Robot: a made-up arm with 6 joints.
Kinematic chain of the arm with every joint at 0, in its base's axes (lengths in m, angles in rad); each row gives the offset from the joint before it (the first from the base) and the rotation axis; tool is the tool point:
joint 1: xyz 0 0 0.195 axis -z
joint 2: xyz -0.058 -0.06 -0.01 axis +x
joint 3: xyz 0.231 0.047 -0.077 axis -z
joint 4: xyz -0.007 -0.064 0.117 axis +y
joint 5: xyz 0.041 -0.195 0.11 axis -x
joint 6: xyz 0 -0.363 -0.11 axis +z
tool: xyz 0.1 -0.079 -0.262
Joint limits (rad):
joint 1: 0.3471..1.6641
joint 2: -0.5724..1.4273
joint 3: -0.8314..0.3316
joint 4: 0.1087..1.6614
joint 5: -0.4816..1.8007
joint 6: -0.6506..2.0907
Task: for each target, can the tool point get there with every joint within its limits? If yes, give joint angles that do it. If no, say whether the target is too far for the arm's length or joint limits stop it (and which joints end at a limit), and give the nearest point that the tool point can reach.
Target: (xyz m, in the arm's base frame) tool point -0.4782 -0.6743 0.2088
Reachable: yes | joints 1.3675 -0.3911 -0.6830 0.9911 0.2696 0.8931
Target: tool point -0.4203 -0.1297 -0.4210
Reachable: yes | joints 1.3413 0.7217 0.1194 0.7882 0.1207 -0.0088
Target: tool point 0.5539 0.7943 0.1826
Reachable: no: joint limits stop it (at a limit: joint 1, joint 2, joint 3, joint 5) | nearest point 0.1192 0.3392 -0.1102 | short by 0.694 m
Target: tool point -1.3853 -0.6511 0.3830
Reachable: no: too far | nearest point -0.8886 -0.4774 0.3078 | short by 0.532 m
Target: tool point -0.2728 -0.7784 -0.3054
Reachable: yes | joints 1.2734 1.2630 0.0675 0.9355 1.6184 0.0332
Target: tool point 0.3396 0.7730 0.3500
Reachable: no: joint limits stop it (at a limit: joint 1, joint 2, joint 3, joint 5) | nearest point 0.0425 0.3505 -0.0443 | short by 0.650 m
